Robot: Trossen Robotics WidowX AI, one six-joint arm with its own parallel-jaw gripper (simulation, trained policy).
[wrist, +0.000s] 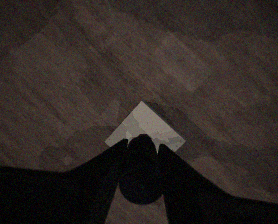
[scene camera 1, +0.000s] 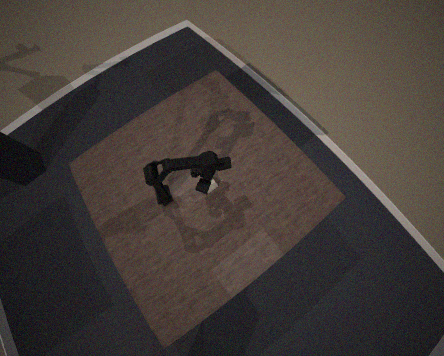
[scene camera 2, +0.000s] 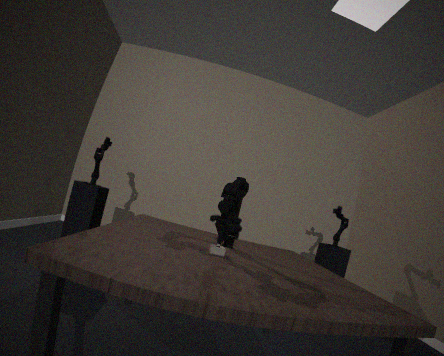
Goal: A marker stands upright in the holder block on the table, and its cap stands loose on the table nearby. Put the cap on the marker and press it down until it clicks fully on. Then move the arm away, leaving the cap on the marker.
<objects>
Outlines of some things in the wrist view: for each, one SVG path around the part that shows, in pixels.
My gripper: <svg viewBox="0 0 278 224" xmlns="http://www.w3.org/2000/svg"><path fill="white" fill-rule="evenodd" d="M159 145L158 157L166 182L163 197L168 224L278 224L278 203L232 196L197 172L165 144ZM128 139L122 139L93 159L66 172L0 166L0 224L105 224L125 160Z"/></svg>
A dark round cap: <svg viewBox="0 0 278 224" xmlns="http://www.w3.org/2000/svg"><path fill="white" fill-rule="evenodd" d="M137 136L128 144L119 178L119 188L127 200L135 204L144 205L150 204L161 197L165 190L166 182L154 142L148 137Z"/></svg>
</objects>
